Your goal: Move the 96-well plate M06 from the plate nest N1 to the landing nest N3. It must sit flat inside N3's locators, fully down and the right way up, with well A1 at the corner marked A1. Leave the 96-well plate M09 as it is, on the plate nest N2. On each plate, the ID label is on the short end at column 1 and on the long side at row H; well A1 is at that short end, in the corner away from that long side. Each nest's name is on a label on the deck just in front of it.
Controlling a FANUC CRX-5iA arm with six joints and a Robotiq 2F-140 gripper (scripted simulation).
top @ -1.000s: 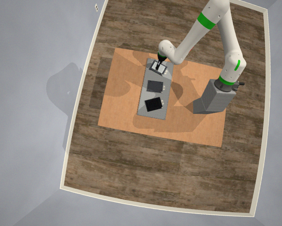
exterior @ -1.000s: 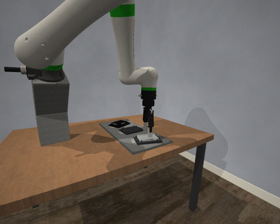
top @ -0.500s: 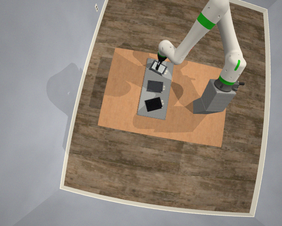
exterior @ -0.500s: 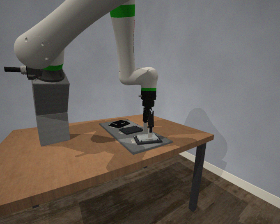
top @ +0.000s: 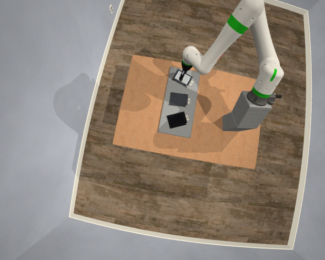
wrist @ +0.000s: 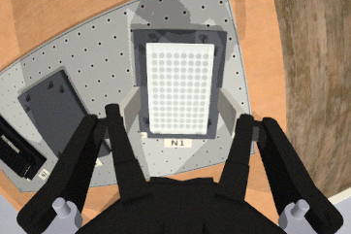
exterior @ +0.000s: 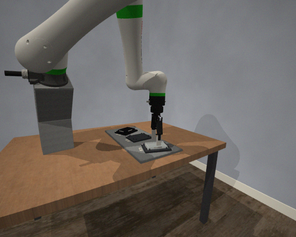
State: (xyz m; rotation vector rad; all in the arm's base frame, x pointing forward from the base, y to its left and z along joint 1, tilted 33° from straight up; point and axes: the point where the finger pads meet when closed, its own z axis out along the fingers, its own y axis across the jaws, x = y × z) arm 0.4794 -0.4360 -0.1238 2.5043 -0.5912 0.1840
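My hand is 50 mm above the white 96-well plate M06. From my hand the other things lie so: dark plate nest N1: 60 mm below; then dark landing nest N3: 30 mm ahead, 220 mm to the left, 60 mm below; then N1 label: 90 mm behind, 40 mm to the left, 60 mm below.
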